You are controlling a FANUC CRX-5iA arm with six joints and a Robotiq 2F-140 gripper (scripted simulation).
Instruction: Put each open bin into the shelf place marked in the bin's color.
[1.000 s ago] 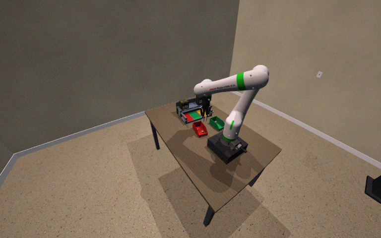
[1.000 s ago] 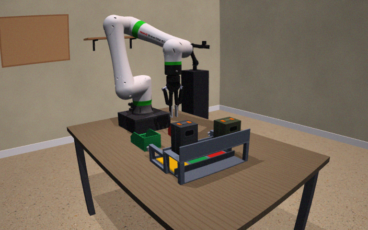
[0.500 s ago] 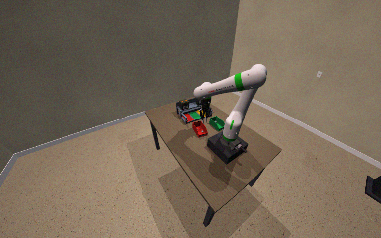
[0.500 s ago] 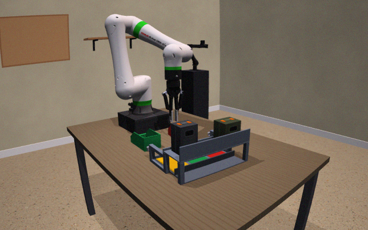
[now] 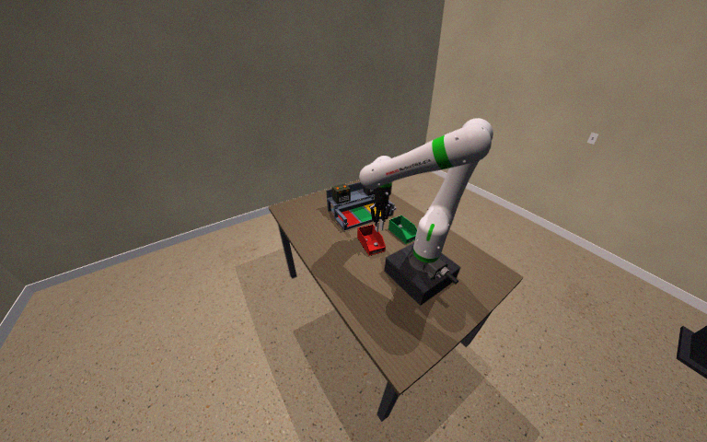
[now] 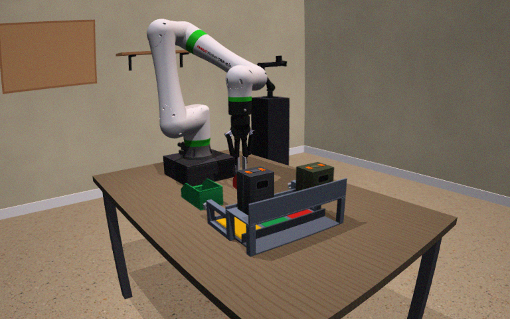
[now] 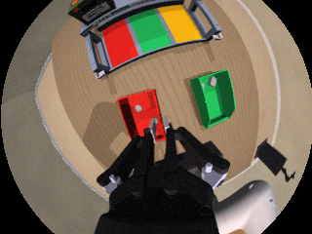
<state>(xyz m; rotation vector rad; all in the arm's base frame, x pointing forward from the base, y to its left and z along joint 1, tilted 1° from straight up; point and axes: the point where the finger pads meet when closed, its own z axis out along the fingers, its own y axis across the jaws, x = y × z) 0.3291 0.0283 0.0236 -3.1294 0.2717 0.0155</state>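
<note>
My gripper is now 50 mm to the right of the red bin and 90 mm above it. Also, from my hand: green bin (20 mm behind, 180 mm to the right, 90 mm below); olive box (390 mm ahead, 30 mm to the left, 30 mm above); black box (370 mm ahead, 200 mm to the right, 40 mm above).
</note>
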